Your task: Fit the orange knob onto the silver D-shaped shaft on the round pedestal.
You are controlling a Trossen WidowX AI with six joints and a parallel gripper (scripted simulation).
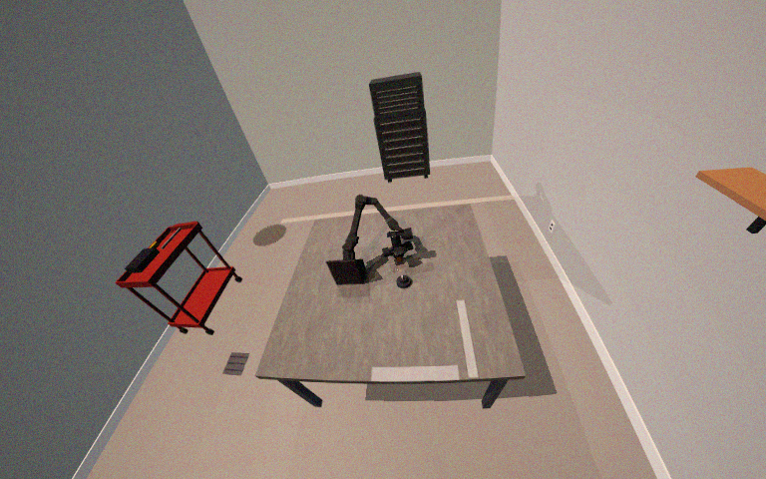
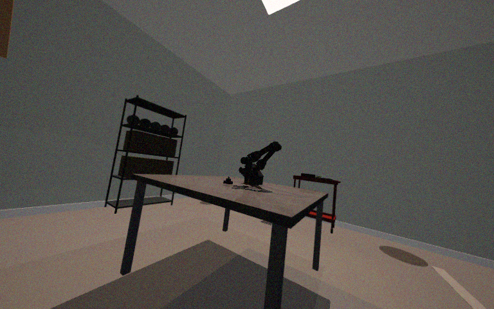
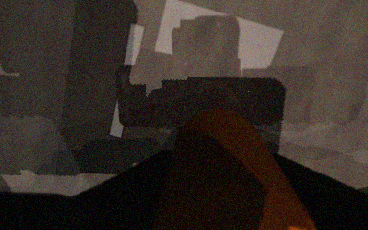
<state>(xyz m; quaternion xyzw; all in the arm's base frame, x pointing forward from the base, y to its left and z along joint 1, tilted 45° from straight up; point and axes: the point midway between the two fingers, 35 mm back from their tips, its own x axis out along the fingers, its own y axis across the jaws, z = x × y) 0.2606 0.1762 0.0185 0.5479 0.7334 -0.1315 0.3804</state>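
Now: gripper tip 30 mm below the orange knob. The rest, counted from my gripper tip: dark round pedestal 170 mm to the right, 50 mm ahead.
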